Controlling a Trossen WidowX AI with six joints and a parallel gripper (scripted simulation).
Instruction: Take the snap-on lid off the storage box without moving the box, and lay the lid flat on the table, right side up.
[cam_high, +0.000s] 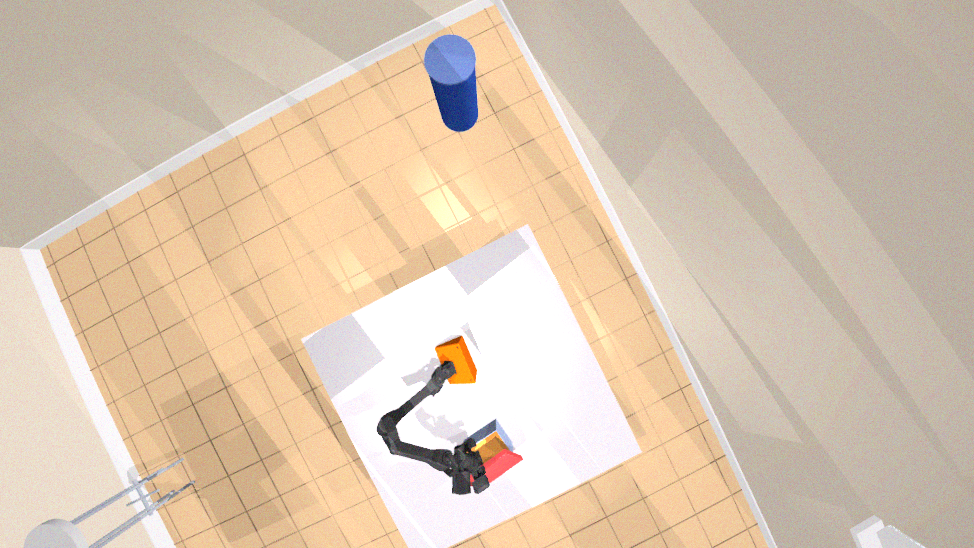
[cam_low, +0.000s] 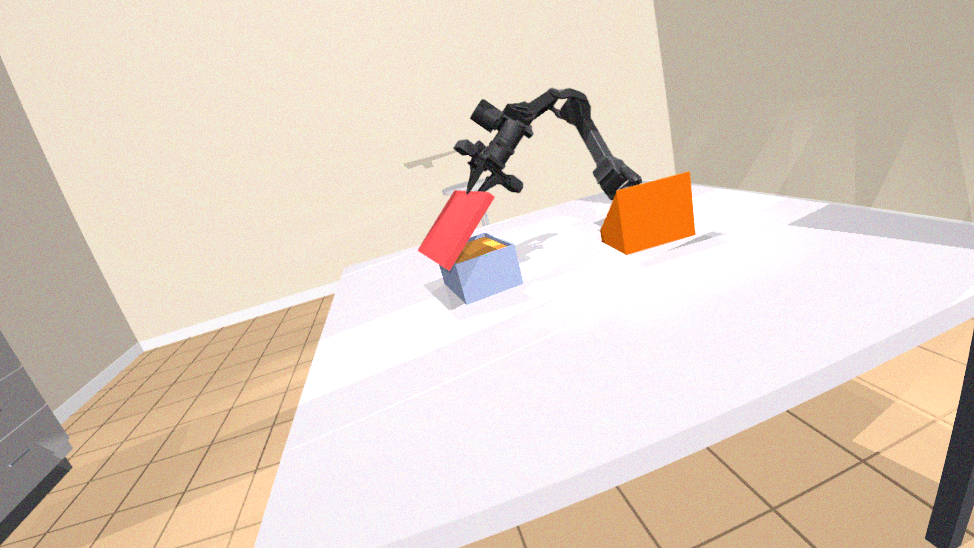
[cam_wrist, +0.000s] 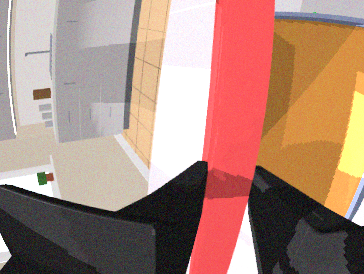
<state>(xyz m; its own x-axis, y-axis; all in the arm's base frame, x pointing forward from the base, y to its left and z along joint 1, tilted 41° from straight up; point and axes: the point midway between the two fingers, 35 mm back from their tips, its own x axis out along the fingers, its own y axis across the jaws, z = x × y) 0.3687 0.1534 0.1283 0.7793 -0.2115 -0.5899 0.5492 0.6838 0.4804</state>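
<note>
My gripper tip is 60 mm short of the red lid, 30 mm to the right of it and 50 mm above it. From my gripper tip the other things lie so: storage box (30 mm ahead, 10 mm to the left, 170 mm below).
</note>
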